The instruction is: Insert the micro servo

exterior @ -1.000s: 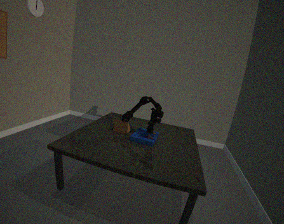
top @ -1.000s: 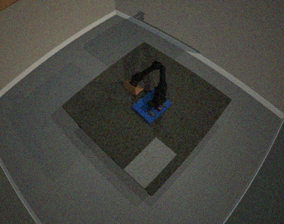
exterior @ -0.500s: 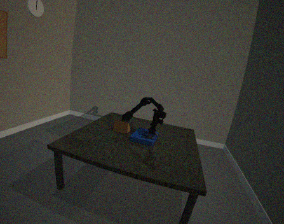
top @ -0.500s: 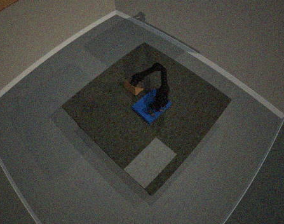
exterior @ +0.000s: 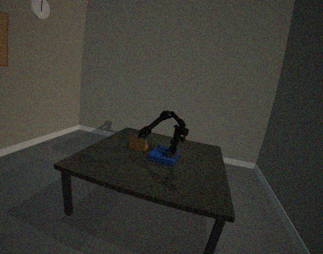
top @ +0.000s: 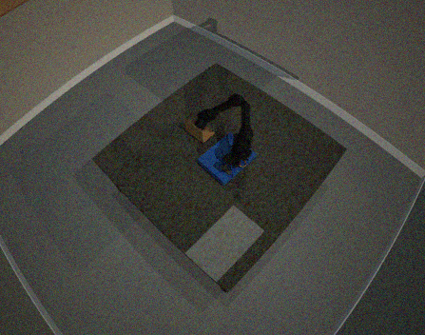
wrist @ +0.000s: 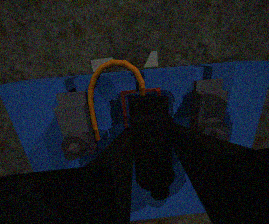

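The blue deck lies 120 mm behind my gripper tip, 80 mm below it and 10 mm to the right of it.
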